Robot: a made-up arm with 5 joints.
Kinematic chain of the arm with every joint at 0, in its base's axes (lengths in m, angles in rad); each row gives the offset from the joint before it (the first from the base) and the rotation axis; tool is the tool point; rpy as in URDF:
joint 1: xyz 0.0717 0 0.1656 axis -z
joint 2: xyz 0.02 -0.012 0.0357 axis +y
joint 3: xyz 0.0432 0 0.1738 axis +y
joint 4: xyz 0.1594 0 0.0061 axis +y
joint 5: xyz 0.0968 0.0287 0 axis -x
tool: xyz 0 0 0 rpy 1.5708 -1.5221 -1.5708
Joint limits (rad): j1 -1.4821..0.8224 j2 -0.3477..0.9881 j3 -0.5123..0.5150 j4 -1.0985..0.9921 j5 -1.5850..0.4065
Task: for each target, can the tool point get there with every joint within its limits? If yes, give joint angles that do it. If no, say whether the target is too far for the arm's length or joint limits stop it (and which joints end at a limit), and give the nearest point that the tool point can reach.
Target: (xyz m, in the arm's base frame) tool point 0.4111 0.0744 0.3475
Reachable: yes | joints -0.1676 0.1664 -0.0747 0.0072 -0.4212
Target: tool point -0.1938 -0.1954 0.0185
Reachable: no: joint limits stop it (at a limit: joint 1, joint 2, joint 3, joint 4) | nearest point 0.1714 -0.0828 0.0439 | short by 0.383 m
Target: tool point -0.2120 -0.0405 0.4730
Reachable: no: joint limits stop it (at a limit: joint 1, joint 2, joint 3, joint 4) | nearest point 0.0608 0.0654 0.5938 | short by 0.317 m
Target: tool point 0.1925 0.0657 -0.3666
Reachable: no: too far | nearest point 0.2408 0.0919 0.0065 | short by 0.377 m
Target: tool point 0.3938 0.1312 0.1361
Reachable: yes | joints -0.3387 0.6793 0.2343 -0.3608 -0.4063
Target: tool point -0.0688 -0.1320 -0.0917
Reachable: no: joint limits stop it (at a limit: joint 1, joint 2, joint 3) | nearest point 0.1761 -0.0879 0.0357 | short by 0.280 m
